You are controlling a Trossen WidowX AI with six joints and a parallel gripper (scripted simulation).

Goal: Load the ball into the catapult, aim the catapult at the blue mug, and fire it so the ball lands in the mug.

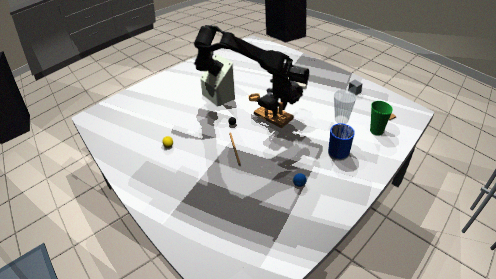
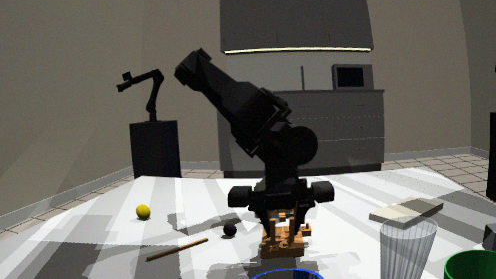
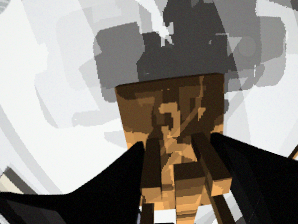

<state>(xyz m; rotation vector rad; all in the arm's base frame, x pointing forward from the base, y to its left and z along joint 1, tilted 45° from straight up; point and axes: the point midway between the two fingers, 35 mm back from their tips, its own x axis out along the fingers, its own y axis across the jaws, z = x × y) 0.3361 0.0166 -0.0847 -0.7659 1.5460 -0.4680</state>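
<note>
The black ball lies 14 cm to the right of my gripper tip, 11 cm behind it and 4 cm below it. The rest, counted from my gripper tip: wooden catapult 7 cm behind, 2 cm above; clear cup 22 cm to the left, 15 cm ahead, 2 cm below; wooden stick 22 cm to the right, 5 cm below, 1 cm ahead.
</note>
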